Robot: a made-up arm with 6 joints. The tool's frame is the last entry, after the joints.
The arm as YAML. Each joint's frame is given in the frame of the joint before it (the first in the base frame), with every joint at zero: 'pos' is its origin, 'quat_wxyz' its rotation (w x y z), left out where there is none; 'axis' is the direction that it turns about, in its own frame. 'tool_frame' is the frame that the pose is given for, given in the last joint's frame.
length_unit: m
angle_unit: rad
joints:
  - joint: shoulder
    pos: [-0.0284, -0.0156, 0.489]
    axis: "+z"
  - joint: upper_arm
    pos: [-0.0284, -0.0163, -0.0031]
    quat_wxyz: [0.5, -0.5, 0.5, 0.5]
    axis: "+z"
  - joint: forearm
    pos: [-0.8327, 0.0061, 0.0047]
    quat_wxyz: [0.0, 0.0, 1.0, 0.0]
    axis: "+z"
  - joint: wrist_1
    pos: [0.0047, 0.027, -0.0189]
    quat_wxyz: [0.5, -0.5, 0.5, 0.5]
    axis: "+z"
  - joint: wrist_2
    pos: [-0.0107, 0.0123, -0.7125]
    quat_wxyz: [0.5, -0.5, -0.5, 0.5]
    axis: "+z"
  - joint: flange
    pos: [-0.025, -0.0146, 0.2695]
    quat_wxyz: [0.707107, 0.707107, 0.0, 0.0]
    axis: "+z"
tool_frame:
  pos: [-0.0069, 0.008, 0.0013]
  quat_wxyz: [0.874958, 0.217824, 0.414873, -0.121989]
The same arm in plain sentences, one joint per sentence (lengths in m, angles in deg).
The arm has six revolute joints in a row. What follows holds with every joint at zero, and every direction is one of the base frame's. Joint 1 lies 0.0284 m along -x and 0.0156 m along -y and 0.4890 m along +z from the base frame's origin and rotates about +z. Joint 2 lies 0.0284 m along -x and 0.0163 m along -y and 0.0031 m along -z from joint 1 and rotates about +y. Joint 3 lies 0.0061 m along -x and 0.0047 m along +y and 0.8327 m along +z from joint 2 and rotates about -y. Joint 4 lies 0.0270 m along -x and 0.0189 m along +y and 0.0047 m along +z from joint 3 and rotates about -x. Joint 5 lies 0.7125 m along +x and 0.0107 m along -y and 0.0123 m along -z from joint 4 and rotates about -y. Joint 6 lies 0.0146 m along -x and 0.2695 m along -y and 0.0250 m along +z from joint 5 and rotates about -x. The tool frame, which is the frame that the pose is given for, lies 0.0013 m along -x and 0.0080 m along -y and 0.0069 m along +z from joint 6; its axes are the base frame's turned by roll -149.63, pitch 38.76 and yaw 2.41 deg (as in URDF: about the fixed x, then y, then z).
